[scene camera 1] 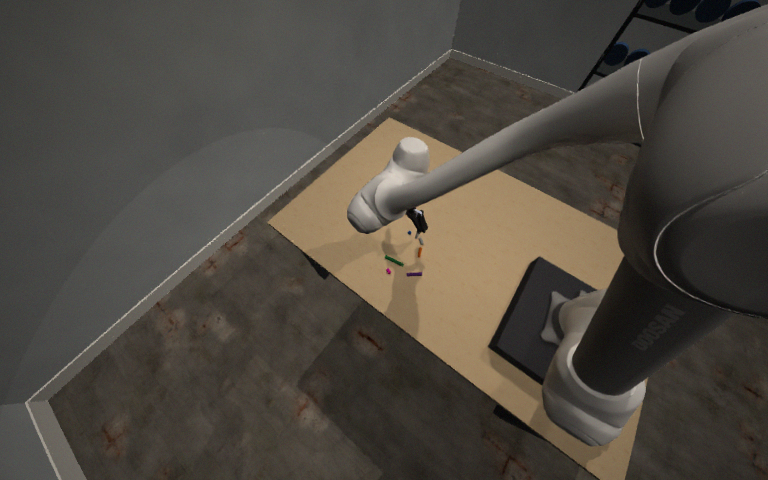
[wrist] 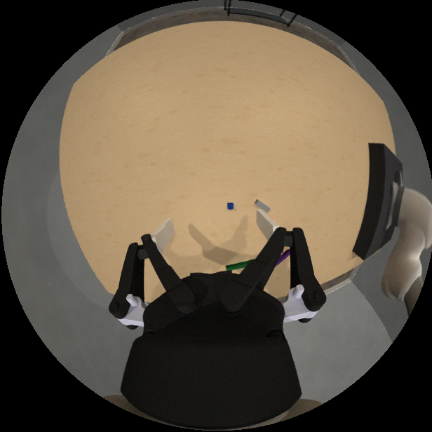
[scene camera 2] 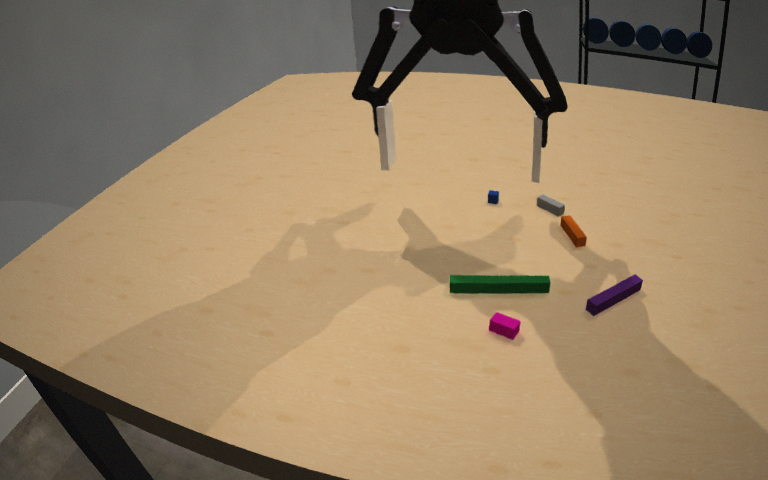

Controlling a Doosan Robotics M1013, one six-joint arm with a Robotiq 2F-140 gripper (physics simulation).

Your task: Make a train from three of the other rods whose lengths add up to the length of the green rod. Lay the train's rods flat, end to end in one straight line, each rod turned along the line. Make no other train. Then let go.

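Pixels of known places: gripper, between the fingertips: (scene camera 1: 402, 227) (scene camera 2: 461, 169); arm's base, origin of its link: (scene camera 1: 570, 327).
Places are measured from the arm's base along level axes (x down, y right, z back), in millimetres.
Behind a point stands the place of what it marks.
Observation:
The green rod (scene camera 1: 394, 260) @(x 58, y -62, z -638 mm) (scene camera 2: 499, 284) @(x 60, y -67, z -641 mm) (wrist: 238, 265) lies flat. The purple rod (scene camera 1: 414, 274) @(x 60, y -74, z -542 mm) (scene camera 2: 614, 294) @(x 59, y -79, z -546 mm) (wrist: 283, 257) lies slanted to its right in the scene camera 2 view, and the short magenta rod (scene camera 1: 388, 271) @(x 59, y -114, z -636 mm) (scene camera 2: 504, 326) @(x 59, y -116, z -637 mm) lies in front of it. The orange rod (scene camera 1: 419, 251) @(x 59, y 24, z -569 mm) (scene camera 2: 573, 230) @(x 59, y 16, z -568 mm), the grey rod (scene camera 1: 420, 241) @(x 60, y 68, z -585 mm) (scene camera 2: 550, 204) @(x 60, y 67, z -585 mm) (wrist: 262, 205) and the small blue cube-like rod (scene camera 1: 409, 232) @(x 60, y 83, z -645 mm) (scene camera 2: 493, 196) @(x 60, y 80, z -644 mm) (wrist: 230, 206) lie farther back, apart from each other. My gripper (scene camera 2: 461, 172) @(x 30, y 75, z -676 mm) (wrist: 214, 221) is open and empty above the table. The orange and magenta rods are hidden in the wrist view.
The rods lie on a wooden table (scene camera 1: 470, 226) @(x 69, y 249, z -429 mm) (scene camera 2: 226, 141) @(x 69, y 276, z -1042 mm) (wrist: 210, 100). The arm's base stands on a dark plate (scene camera 1: 518, 322) @(x 0, y -73, z -161 mm) (wrist: 372, 200) at one end of the table. A rack (scene camera 1: 662, 21) (scene camera 2: 651, 58) with blue round things stands beyond the table.

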